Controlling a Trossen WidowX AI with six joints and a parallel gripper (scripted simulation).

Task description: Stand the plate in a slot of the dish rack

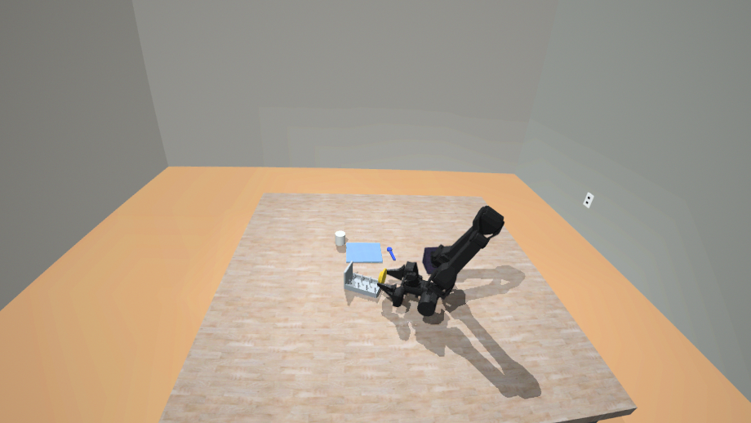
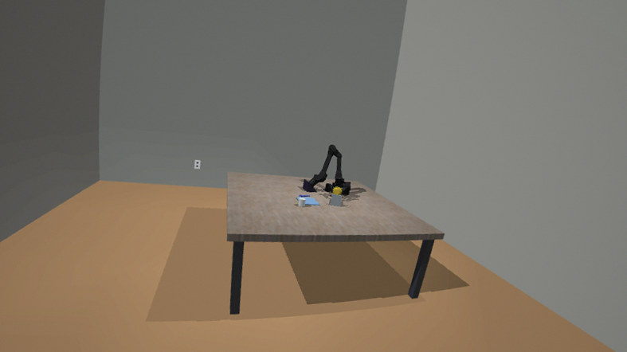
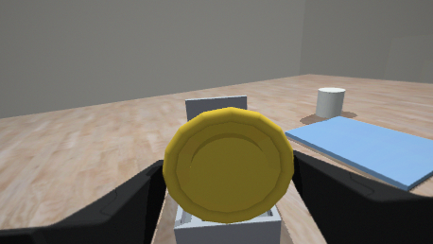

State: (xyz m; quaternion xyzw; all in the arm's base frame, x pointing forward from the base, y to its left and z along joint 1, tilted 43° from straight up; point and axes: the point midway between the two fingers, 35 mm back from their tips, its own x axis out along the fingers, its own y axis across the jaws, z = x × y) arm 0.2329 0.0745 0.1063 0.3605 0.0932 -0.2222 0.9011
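The grey dish rack lies 60 mm ahead of my gripper tip, 50 mm below it and 30 mm to the right of it. From my gripper tip the other things lie so: blue utensil 220 mm to the right, 90 mm behind, 70 mm below; then white cup 310 mm to the right, 120 mm ahead, 40 mm below; then yellow plate 10 mm behind.
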